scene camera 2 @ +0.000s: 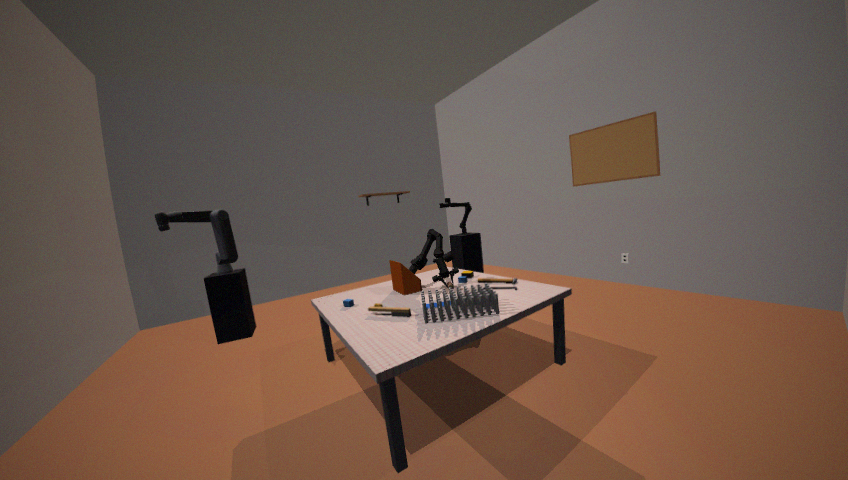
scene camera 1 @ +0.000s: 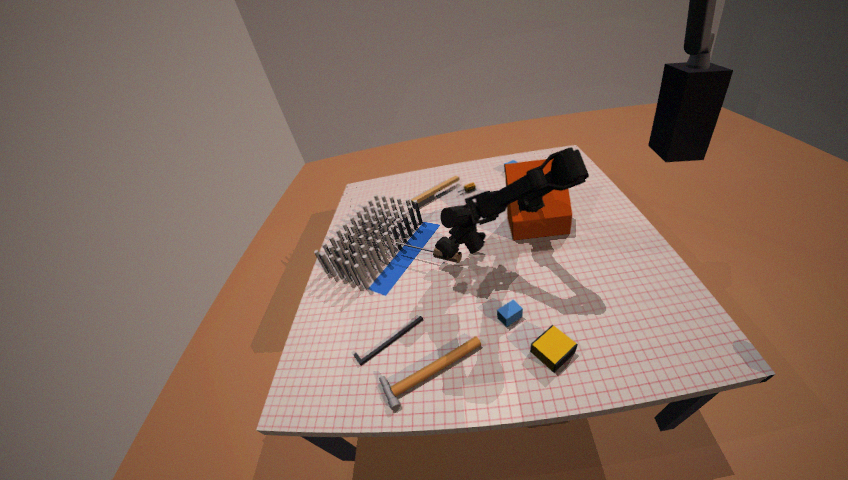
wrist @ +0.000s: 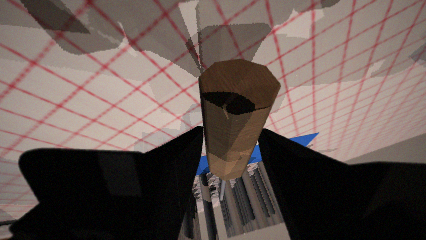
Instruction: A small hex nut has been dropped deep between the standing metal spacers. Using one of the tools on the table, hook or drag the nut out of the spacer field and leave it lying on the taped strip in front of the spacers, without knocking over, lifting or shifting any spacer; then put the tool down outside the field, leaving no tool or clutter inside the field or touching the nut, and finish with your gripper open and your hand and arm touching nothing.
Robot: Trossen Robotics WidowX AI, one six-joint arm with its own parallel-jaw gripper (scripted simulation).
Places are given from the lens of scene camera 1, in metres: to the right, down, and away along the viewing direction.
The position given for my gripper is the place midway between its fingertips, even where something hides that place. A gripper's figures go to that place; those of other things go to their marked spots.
my gripper (scene camera 1: 446, 254): 0.08, 0.05, 1.00
hammer (scene camera 1: 391, 392): -0.08, 0.38, 0.71
